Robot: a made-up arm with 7 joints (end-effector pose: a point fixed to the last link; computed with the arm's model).
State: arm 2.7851 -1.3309 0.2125 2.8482 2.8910 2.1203 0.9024
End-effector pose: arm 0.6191 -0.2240 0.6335 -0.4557 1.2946 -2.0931
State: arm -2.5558 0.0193 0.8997 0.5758 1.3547 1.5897 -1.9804
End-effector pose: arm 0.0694 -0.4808 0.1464 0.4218 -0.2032 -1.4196
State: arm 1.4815 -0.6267 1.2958 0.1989 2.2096 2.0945 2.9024
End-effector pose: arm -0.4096 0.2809 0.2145 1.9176 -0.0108 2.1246
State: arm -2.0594 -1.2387 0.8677 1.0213 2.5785 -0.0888 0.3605
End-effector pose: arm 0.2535 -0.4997 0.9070 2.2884 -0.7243 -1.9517
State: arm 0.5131 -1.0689 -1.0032 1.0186 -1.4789 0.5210 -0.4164
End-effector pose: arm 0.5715 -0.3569 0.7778 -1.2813 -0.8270 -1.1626
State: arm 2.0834 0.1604 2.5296 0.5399 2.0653 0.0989 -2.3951
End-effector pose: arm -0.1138 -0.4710 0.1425 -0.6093 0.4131 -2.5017
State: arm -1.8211 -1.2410 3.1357 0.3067 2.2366 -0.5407 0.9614
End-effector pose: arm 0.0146 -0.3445 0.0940 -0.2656 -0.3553 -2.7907
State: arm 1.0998 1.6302 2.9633 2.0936 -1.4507 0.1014 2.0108
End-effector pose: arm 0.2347 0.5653 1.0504 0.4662 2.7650 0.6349
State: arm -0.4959 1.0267 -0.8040 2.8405 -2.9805 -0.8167 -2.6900
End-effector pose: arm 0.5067 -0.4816 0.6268 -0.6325 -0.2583 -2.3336
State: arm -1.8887 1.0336 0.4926 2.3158 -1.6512 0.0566 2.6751
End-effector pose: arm 0.0386 -0.8404 0.4582 -1.2466 0.3771 2.5403
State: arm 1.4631 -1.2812 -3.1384 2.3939 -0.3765 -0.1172 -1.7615
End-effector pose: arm -0.0552 -0.7909 0.3947 -2.2273 0.0826 -0.6942
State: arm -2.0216 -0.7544 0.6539 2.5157 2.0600 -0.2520 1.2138
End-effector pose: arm 0.2057 0.1260 1.2763 2.0839 -0.2326 -0.3828
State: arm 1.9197 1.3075 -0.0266 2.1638 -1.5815 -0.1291 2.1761
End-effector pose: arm -0.3354 0.6623 0.0712 -0.2516 0.1176 0.4310
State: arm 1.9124 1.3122 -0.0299 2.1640 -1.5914 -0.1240 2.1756
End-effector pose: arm -0.3272 0.6637 0.0666 -0.2538 0.1034 0.4240
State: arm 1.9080 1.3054 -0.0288 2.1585 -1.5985 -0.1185 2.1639
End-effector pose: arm -0.3240 0.6660 0.0675 -0.2494 0.0867 0.4263
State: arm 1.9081 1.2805 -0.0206 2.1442 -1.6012 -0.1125 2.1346
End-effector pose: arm -0.3288 0.6700 0.0771 -0.2343 0.0662 0.4434
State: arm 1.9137 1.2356 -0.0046 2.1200 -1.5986 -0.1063 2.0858
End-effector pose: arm -0.3428 0.6748 0.0966 -0.2071 0.0414 0.4774
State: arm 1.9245 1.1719 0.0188 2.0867 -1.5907 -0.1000 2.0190
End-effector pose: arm -0.3658 0.6791 0.1259 -0.1674 0.0124 0.5272
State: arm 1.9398 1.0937 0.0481 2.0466 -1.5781 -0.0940 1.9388
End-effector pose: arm -0.3962 0.6808 0.1637 -0.1168 -0.0200 0.5897
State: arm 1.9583 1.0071 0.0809 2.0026 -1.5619 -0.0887 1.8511
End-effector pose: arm -0.4311 0.6780 0.2071 -0.0581 -0.0546 0.6599
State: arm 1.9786 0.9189 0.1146 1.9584 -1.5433 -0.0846 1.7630
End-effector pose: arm -0.4675 0.6699 0.2527 0.0051 -0.0889 0.7323
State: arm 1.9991 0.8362 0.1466 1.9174 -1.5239 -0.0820 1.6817
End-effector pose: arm -0.5020 0.6570 0.2966 0.0675 -0.1200 0.8008
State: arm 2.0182 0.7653 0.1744 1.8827 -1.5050 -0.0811 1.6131
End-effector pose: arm -0.5318 0.6415 0.3349 0.1236 -0.1448 0.8602
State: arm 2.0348 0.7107 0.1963 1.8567 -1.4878 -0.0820 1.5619
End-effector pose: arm -0.5555 0.6260 0.3652 0.1686 -0.1601 0.9072
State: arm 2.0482 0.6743 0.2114 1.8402 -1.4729 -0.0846 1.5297
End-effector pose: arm -0.5727 0.6129 0.3864 0.1995 -0.1643 0.9402
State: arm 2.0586 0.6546 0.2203 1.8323 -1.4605 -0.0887 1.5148
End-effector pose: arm -0.5843 0.6031 0.3991 0.2166 -0.1583 0.9610
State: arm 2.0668 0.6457 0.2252 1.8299 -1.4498 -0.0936 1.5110
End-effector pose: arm -0.5922 0.5959 0.4064 0.2243 -0.1456 0.9736
